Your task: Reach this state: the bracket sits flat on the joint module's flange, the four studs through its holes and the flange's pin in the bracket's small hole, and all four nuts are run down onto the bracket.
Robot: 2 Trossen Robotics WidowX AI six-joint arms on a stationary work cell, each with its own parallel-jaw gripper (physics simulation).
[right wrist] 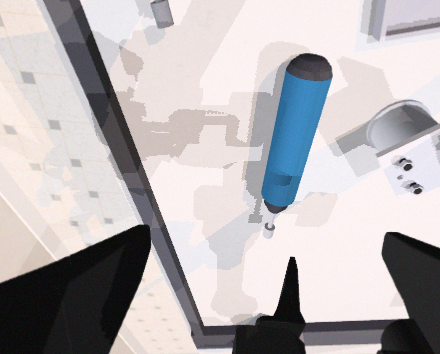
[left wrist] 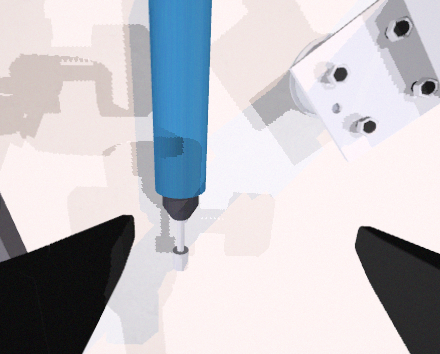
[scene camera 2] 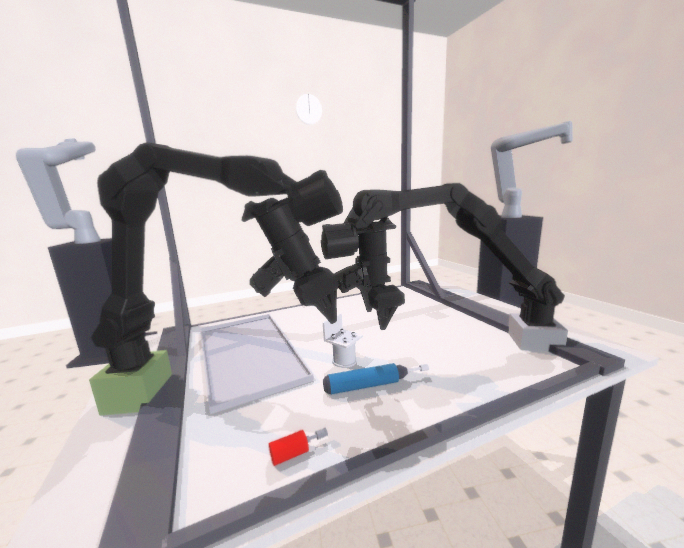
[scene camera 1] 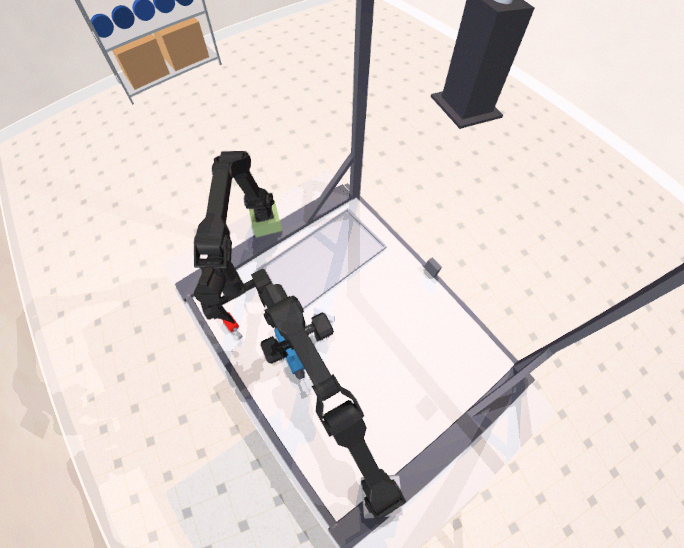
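Pixels of known places: left gripper, between the fingertips: (right wrist: 345, 264) (left wrist: 245, 230) (scene camera 2: 375, 320); right gripper, between the fingertips: (right wrist: 264, 239) (scene camera 2: 327, 311) (scene camera 1: 249, 314); left arm's base, origin of its link: (scene camera 2: 536, 321) (scene camera 1: 382, 497); right arm's base, origin of its link: (scene camera 2: 130, 363) (scene camera 1: 263, 213).
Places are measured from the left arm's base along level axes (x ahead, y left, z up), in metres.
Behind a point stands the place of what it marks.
The white bracket (scene camera 2: 336, 337) {x 0.508, y 0.148, z 0.005 m} (left wrist: 350, 102) {x 0.474, y 0.152, z 0.007 m} (right wrist: 420, 160) {x 0.490, y 0.157, z 0.006 m} lies on top of the upright joint module (scene camera 2: 344, 356) {x 0.485, y 0.174, z -0.031 m} (right wrist: 400, 122) {x 0.502, y 0.172, z -0.031 m}; an upright plate rises at one edge. Nuts (left wrist: 340, 74) {x 0.483, y 0.170, z 0.016 m} (right wrist: 406, 165) {x 0.484, y 0.172, z 0.015 m} show around the stud ends; how far down they sit is unclear. The small hole (left wrist: 336, 108) {x 0.468, y 0.156, z 0.004 m} lies between two of them. A blue driver (scene camera 1: 294, 359) {x 0.395, y 0.227, z -0.020 m} (scene camera 2: 362, 378) {x 0.431, y 0.264, z -0.027 m} (left wrist: 181, 100) {x 0.430, y 0.242, z -0.019 m} (right wrist: 297, 140) {x 0.447, y 0.253, z -0.019 m} lies beside the module, its socket tip toward the right in scene camera 2. My left gripper (scene camera 2: 383, 325) {x 0.406, y 0.195, z 0.076 m} (left wrist: 245, 231) {x 0.406, y 0.195, z 0.076 m} is open and empty above the driver's tip side. My right gripper (scene camera 2: 332, 319) {x 0.481, y 0.330, z 0.150 m} (right wrist: 264, 239) {x 0.481, y 0.330, z 0.150 m} is open and empty, higher up.
A red driver (scene camera 1: 230, 323) {x 0.522, y 0.435, z -0.026 m} (scene camera 2: 288, 446) {x 0.528, y 0.453, z -0.030 m} lies near the table's front edge; its grey socket (right wrist: 162, 13) {x 0.488, y 0.406, z -0.036 m} shows in the right wrist view. A shallow tray (scene camera 1: 373, 256) {x 0.755, y -0.049, z -0.048 m} (scene camera 2: 311, 379) {x 0.551, y 0.240, z -0.055 m} lies beyond the module. The left arm hides the module in scene camera 1. The two grippers hang close together.
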